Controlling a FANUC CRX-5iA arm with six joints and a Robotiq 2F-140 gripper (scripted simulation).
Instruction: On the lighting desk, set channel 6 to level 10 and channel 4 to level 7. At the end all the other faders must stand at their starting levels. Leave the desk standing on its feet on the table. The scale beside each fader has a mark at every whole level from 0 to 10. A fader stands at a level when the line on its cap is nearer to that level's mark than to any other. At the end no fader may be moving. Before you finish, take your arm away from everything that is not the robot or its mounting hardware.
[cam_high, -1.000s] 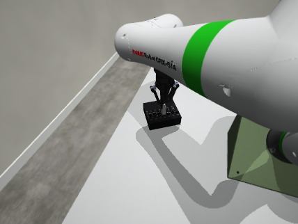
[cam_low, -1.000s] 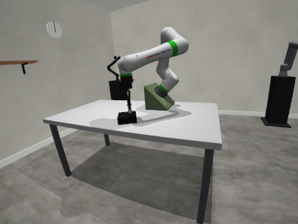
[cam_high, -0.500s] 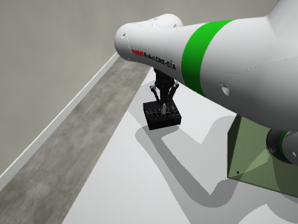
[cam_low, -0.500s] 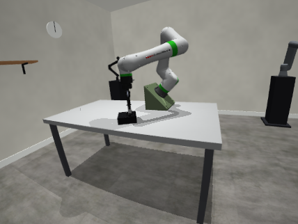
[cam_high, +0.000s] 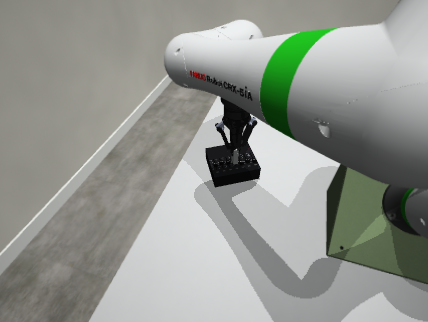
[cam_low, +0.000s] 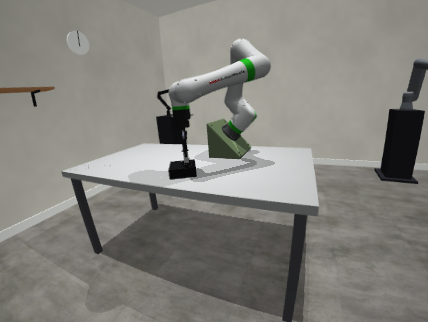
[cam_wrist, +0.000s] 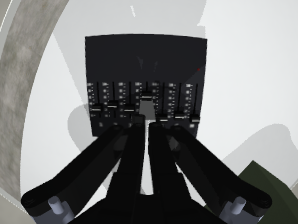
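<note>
My gripper is now 6 cm past the fader cap, 3 cm to the left of it and 3 cm above it.
</note>
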